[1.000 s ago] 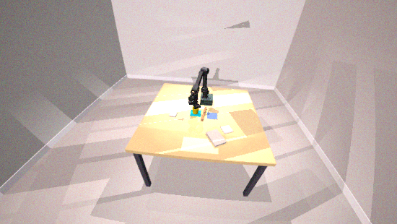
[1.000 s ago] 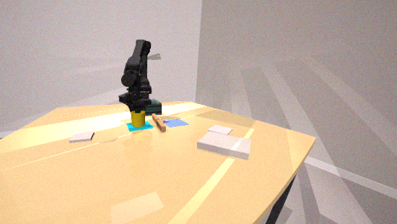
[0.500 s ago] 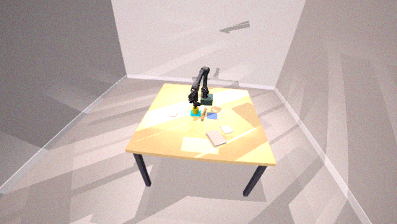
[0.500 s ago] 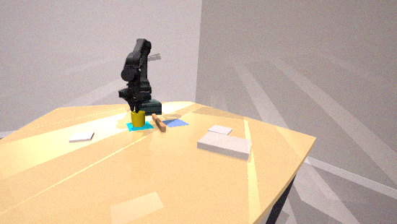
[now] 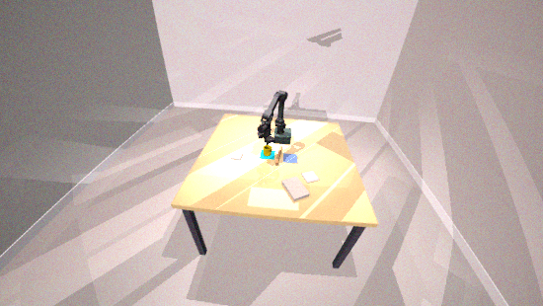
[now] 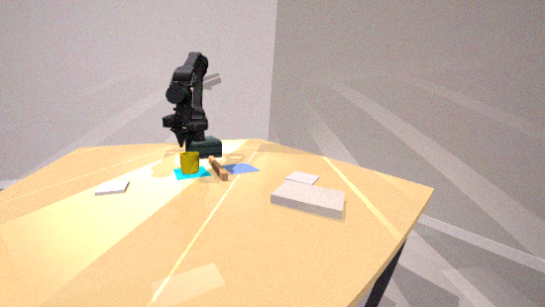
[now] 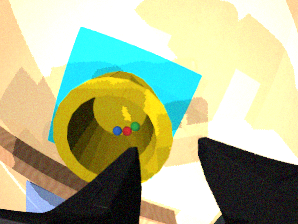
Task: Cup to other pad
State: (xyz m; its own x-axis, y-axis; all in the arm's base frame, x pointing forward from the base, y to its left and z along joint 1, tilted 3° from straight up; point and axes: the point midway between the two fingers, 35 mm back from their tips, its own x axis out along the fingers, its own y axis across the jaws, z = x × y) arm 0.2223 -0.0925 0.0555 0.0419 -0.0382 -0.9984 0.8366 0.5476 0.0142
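The yellow cup is 5 cm below my gripper tip, 2 cm ahead of it and 1 cm to the left of it. Round my gripper tip: red marble: 7 cm below, 3 cm to the left, 1 cm ahead; then teal pad: 10 cm below, 3 cm ahead, 2 cm to the left; then blue marble: 7 cm below, 3 cm to the left, 2 cm ahead.
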